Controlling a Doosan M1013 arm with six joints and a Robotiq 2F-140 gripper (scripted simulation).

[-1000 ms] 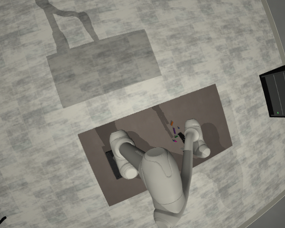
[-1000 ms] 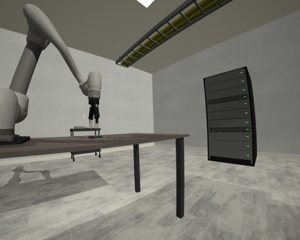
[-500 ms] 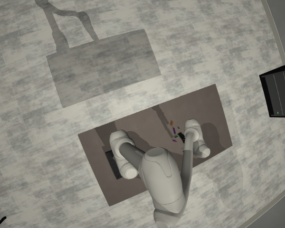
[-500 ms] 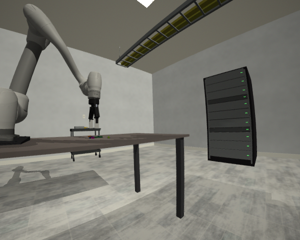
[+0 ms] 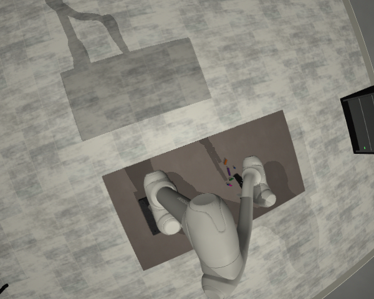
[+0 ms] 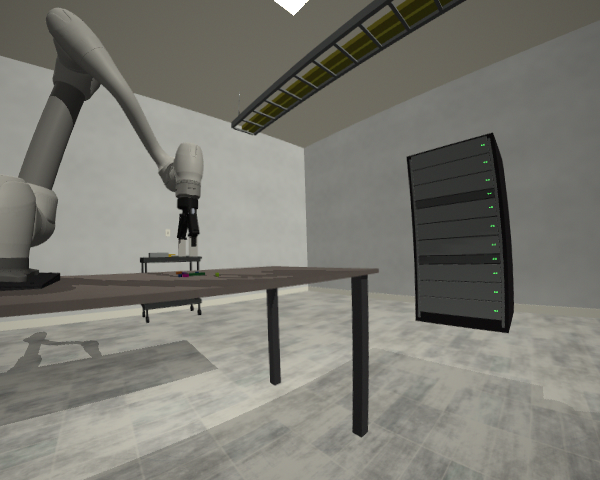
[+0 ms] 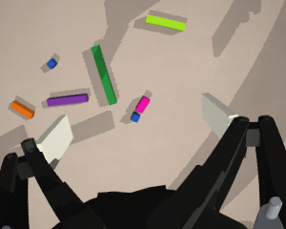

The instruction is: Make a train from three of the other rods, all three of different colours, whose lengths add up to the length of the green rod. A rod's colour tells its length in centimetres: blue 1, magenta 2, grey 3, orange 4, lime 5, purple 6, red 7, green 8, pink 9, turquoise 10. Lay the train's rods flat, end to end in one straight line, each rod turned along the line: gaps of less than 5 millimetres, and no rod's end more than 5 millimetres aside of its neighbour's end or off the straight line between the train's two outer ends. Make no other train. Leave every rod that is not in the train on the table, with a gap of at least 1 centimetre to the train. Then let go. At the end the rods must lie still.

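Right now my hand is 10 mm past the magenta rod, 10 mm to the left of it and 80 mm above it. From my hand the other things lie so: lime rod (90 mm ahead, 60 mm to the right, 80 mm below); then purple rod (20 mm ahead, 90 mm to the left, 80 mm below); then green rod (40 mm ahead, 30 mm to the left, 80 mm below).
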